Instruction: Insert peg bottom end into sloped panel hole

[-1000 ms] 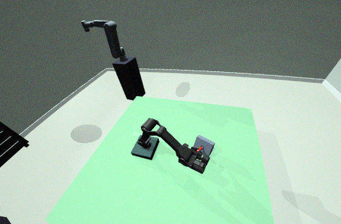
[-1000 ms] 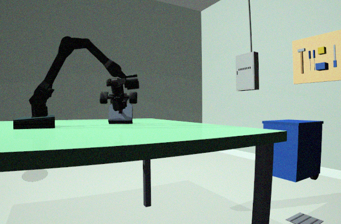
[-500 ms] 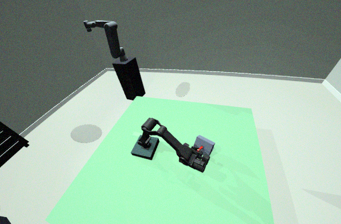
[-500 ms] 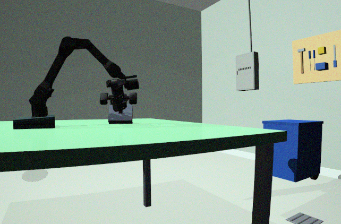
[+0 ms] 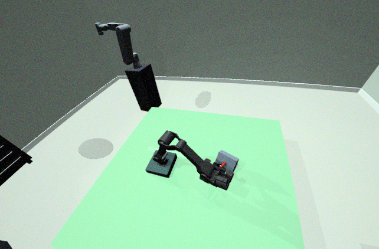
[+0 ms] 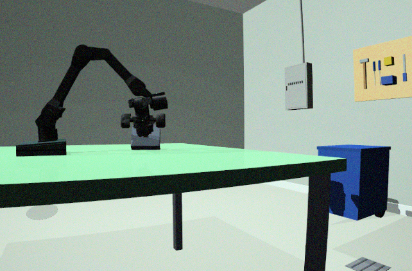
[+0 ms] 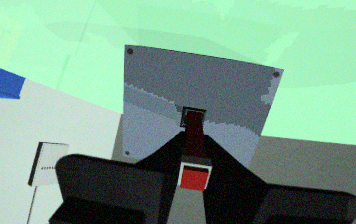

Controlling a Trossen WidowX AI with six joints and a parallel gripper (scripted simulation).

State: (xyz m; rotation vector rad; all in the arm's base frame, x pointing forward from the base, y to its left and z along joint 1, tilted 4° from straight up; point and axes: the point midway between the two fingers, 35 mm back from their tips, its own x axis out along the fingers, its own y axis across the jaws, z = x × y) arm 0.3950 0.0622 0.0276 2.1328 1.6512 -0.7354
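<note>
Now: the panel 5 cm to the left of my gripper tip, 3 cm below it and 1 cm ahead of it. From my gripper tip the other things lie so: red square peg 1 cm to the right, 1 cm above.
</note>
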